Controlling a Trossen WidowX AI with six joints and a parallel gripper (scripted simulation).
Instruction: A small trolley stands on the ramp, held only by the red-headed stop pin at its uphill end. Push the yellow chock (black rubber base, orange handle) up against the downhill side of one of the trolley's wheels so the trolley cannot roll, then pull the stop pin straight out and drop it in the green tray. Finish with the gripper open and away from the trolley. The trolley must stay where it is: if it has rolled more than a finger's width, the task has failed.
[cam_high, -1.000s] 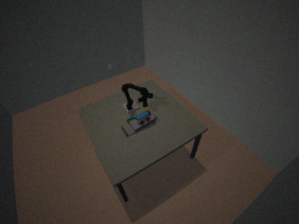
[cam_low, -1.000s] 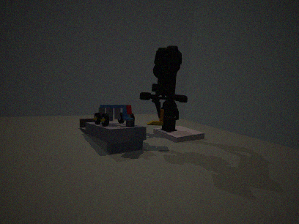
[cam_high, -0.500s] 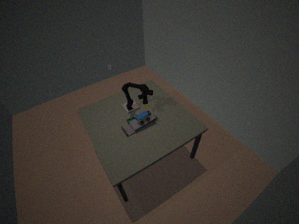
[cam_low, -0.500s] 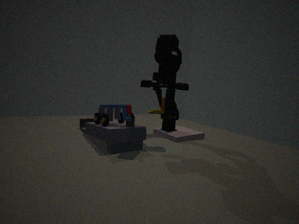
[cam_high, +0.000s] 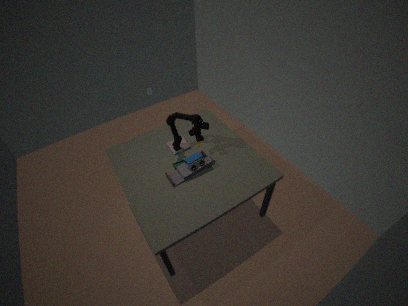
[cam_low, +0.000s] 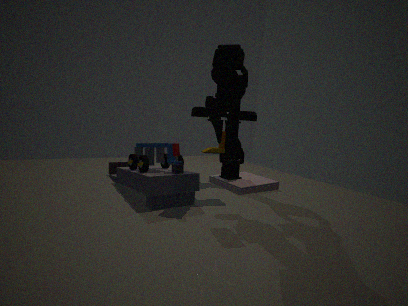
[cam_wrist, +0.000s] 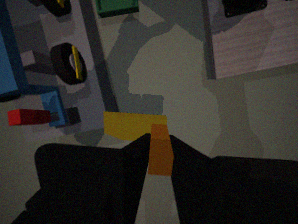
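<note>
Now: the yellow chock 2 cm ahead of my gripper tip, 1 cm to the right of it and 1 cm below it. Also, from my gripper tip: grey ramp: 15 cm ahead, 14 cm to the right, 13 cm below; then red-headed stop pin: 13 cm ahead, 4 cm below, 3 cm to the right; then blue trolley: 15 cm ahead, 14 cm to the right, 6 cm below.
</note>
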